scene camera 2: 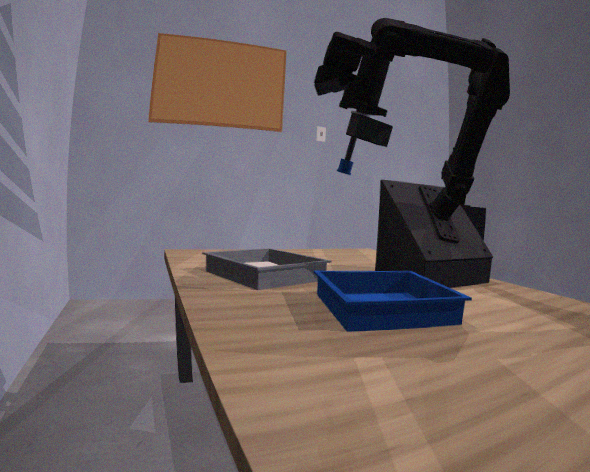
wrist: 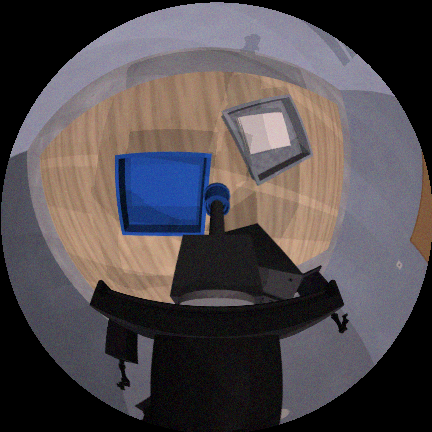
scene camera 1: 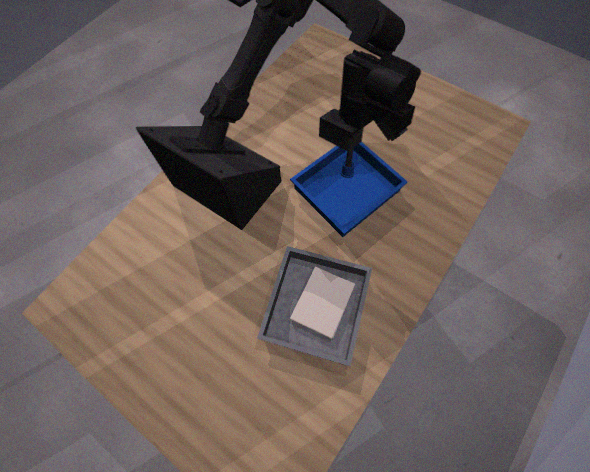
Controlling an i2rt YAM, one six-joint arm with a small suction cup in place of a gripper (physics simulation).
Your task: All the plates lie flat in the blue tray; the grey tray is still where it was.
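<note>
White rectangular plates [scene camera 1: 322, 305] [scene camera 2: 260, 264] [wrist: 265, 132] lie in a flat stack in the grey tray [scene camera 1: 305, 351] [scene camera 2: 292, 277] [wrist: 284, 167]; several thin edges show in the wrist view, but I cannot count them. The blue tray [scene camera 1: 350, 205] [scene camera 2: 405, 312] [wrist: 160, 190] stands apart from the grey tray and is empty. My suction gripper [scene camera 1: 347, 171] [scene camera 2: 345, 166] [wrist: 217, 196] has a blue cup that holds nothing. It hangs high above the table, tilted a little, and overlaps the blue tray in scene camera 1.
The black wedge-shaped arm base [scene camera 1: 210, 180] [scene camera 2: 400, 240] stands on the wooden table [scene camera 1: 150, 310] [scene camera 2: 400, 400] [wrist: 165, 110], beside both trays. Both trays have raised walls. An orange-brown board [scene camera 2: 217, 82] [wrist: 424, 215] hangs on the wall behind the table.
</note>
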